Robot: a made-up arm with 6 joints.
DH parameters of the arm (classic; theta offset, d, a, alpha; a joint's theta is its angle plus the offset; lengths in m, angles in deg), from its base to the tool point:
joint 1: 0 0.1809 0 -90
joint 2: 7.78 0 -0.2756 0
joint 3: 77.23 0 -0.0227 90
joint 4: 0 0.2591 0 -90
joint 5: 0 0 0.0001 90
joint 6: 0 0.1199 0 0
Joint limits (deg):
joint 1: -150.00..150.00
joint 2: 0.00..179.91
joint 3: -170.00..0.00
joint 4: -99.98..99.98
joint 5: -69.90..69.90
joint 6: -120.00..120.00
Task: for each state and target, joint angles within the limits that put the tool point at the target. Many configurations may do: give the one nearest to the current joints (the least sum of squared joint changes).
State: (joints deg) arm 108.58 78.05 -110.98 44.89 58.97 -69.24
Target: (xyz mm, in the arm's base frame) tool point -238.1 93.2 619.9
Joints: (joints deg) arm 138.84 76.76 -111.20 53.09 64.48 -69.24
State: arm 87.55 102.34 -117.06 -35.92 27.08 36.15
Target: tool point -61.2 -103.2 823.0
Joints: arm 59.98 66.17 -154.10 -36.16 -1.15 36.15
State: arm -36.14 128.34 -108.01 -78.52 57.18 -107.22
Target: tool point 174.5 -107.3 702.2
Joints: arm -3.28 75.81 -120.53 -76.25 56.46 -107.22
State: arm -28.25 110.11 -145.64 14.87 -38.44 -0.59
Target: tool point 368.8 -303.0 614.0
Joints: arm -37.44 123.89 -143.98 15.65 -30.55 -0.59
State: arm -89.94 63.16 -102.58 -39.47 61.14 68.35
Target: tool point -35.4 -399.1 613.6
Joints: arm -88.47 99.41 -126.88 -42.82 34.35 68.35
